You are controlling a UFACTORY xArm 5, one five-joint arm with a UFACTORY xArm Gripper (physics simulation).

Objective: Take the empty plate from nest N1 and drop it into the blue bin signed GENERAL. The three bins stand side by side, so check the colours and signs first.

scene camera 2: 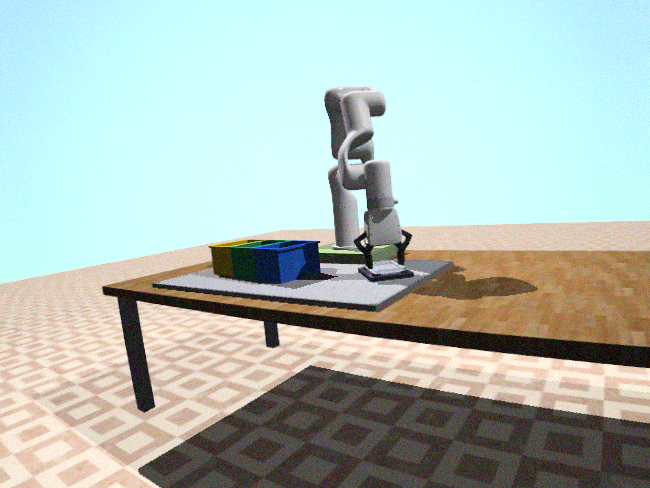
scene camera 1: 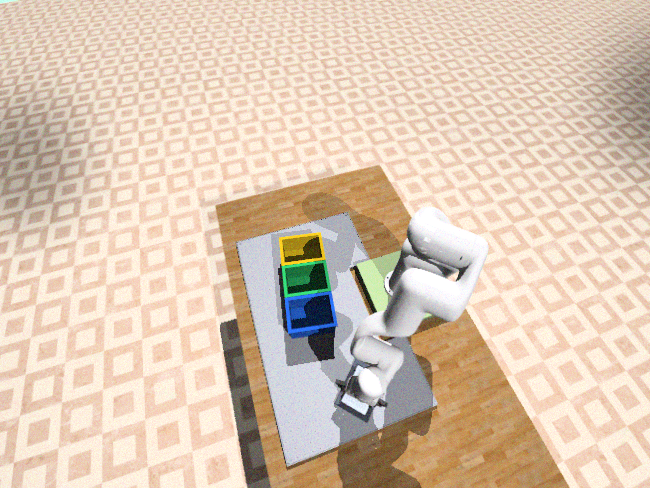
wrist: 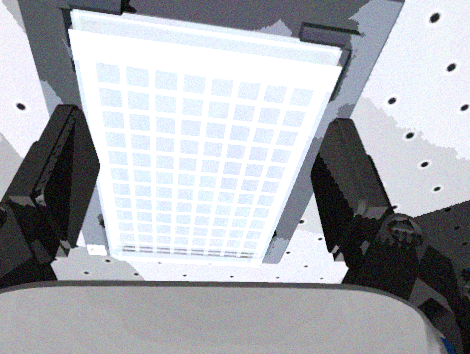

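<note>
A pale, clear gridded plate lies in a dark grey nest. The nest's label is not readable. My gripper is open and low over the plate, with one finger beside each long side. In the wrist view, gaps show between the fingers and the plate's sides, narrower on the left. The blue bin stands nearest the nest, at the end of the row. Its sign does not show.
A green bin is beside the blue one, and a yellow bin is at the far end. All stand on a grey board on the wooden table. The arm stands on a green base.
</note>
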